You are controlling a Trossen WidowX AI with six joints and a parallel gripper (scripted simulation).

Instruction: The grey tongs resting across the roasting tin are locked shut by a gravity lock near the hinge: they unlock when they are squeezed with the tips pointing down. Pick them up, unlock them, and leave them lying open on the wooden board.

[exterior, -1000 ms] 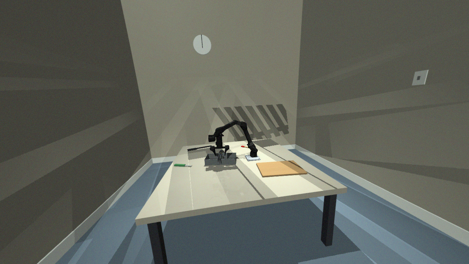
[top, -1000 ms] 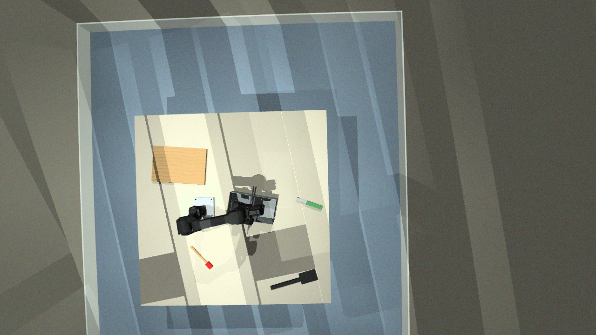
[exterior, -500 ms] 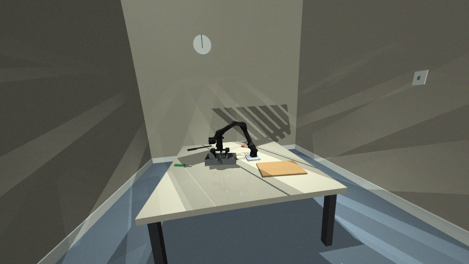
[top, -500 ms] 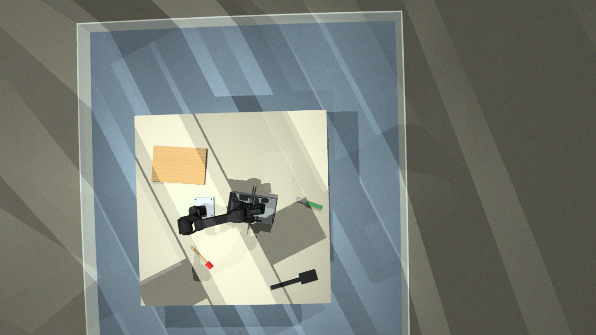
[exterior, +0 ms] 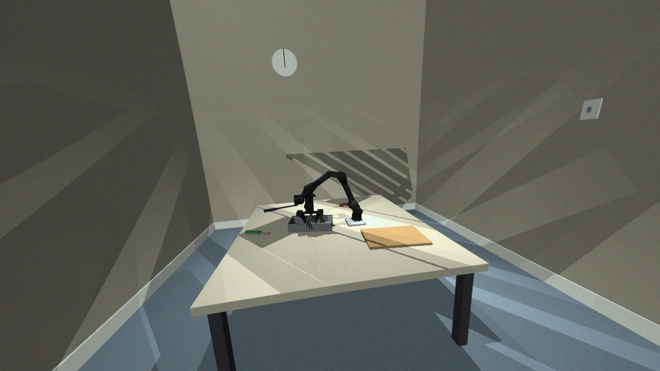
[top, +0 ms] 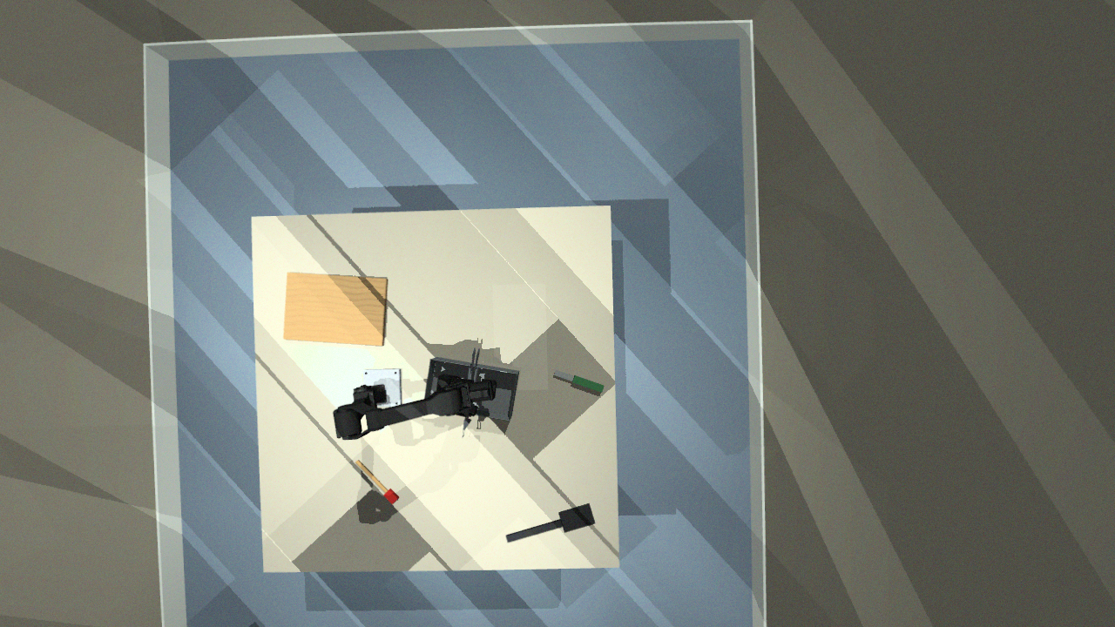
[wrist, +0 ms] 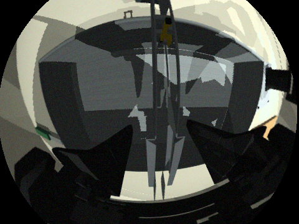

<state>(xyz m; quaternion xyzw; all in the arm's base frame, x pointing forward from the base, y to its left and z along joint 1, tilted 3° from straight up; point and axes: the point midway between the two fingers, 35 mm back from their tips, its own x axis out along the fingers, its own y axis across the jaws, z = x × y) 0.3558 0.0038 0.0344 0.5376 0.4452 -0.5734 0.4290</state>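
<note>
Now: the grey roasting tin 20 mm to the right of my gripper tip and 10 mm behind it. From my gripper tip the other things lie so: wooden board: 470 mm behind, 320 mm to the left, 20 mm below; then black spatula: 550 mm to the right, 220 mm ahead, 30 mm below; then red-headed wooden tool: 380 mm behind, 340 mm to the right, 30 mm below.
</note>
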